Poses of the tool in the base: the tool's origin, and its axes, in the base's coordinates. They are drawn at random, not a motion.
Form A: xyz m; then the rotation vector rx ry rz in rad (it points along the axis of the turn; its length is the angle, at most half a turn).
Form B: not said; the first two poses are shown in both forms.
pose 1, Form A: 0.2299 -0.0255 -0.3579 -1.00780 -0.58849 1.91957
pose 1, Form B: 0.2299 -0.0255 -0.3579 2.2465 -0.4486 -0.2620 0.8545
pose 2, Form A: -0.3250 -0.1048 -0.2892 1.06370 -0.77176 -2.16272
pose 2, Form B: -0.3250 -0.1048 -0.2892 2.5307 0.4203 -0.3050 -0.8546
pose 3, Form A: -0.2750 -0.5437 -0.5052 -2.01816 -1.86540 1.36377
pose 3, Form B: -0.2750 -0.5437 -0.5052 3.0680 -0.6578 -0.6080 0.4445
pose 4, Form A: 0.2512 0.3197 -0.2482 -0.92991 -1.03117 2.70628
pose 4, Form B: 0.2512 0.3197 -0.2482 3.0417 -0.3057 -0.3390 0.8897
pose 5, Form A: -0.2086 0.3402 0.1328 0.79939 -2.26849 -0.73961
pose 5, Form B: -0.2086 0.3402 0.1328 2.5164 0.3177 -0.9015 -0.2939
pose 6, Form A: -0.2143 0.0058 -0.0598 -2.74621 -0.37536 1.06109
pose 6, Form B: -0.2143 0.0058 -0.0598 2.9679 -0.9253 -0.1265 0.3575
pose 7, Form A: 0.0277 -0.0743 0.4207 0.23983 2.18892 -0.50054
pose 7, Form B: 0.0277 -0.0743 0.4207 2.2582 0.1062 0.9693 -0.2217
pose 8, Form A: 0.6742 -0.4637 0.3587 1.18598 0.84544 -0.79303
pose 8, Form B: 0.6742 -0.4637 0.3587 1.6584 0.7151 0.5098 -0.4782
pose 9, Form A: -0.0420 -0.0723 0.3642 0.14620 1.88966 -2.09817
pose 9, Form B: -0.0420 -0.0723 0.3642 2.8275 0.0517 0.6683 -0.7421
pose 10, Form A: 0.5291 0.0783 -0.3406 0.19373 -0.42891 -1.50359
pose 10, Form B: 0.5291 0.0783 -0.3406 1.5755 0.1230 -0.2722 -0.9543
